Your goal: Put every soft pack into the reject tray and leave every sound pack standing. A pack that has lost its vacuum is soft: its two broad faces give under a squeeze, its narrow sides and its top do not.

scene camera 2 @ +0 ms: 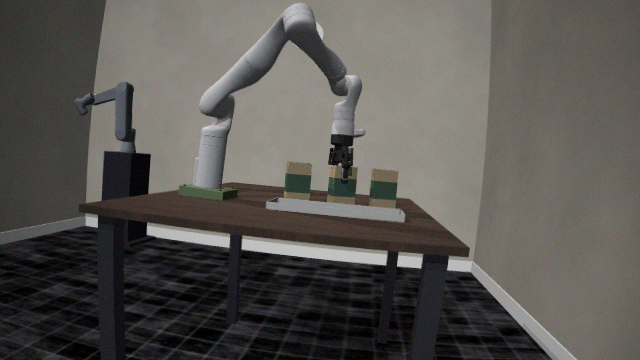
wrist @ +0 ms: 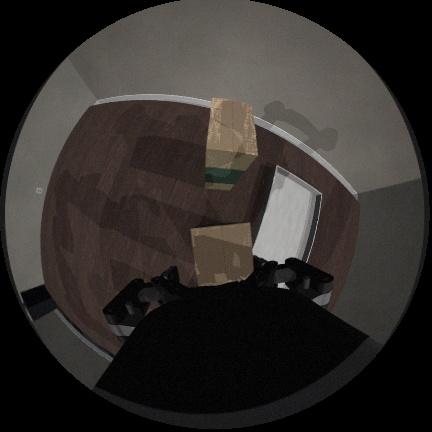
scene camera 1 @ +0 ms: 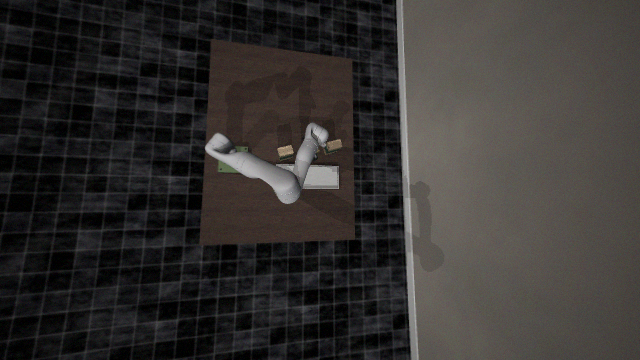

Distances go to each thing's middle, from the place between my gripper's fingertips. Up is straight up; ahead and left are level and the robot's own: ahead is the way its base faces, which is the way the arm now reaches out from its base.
Scene:
I see the reject tray (scene camera 2: 283, 204) 14 cm to the right of my hand, 9 cm below it and 2 cm ahead of it.

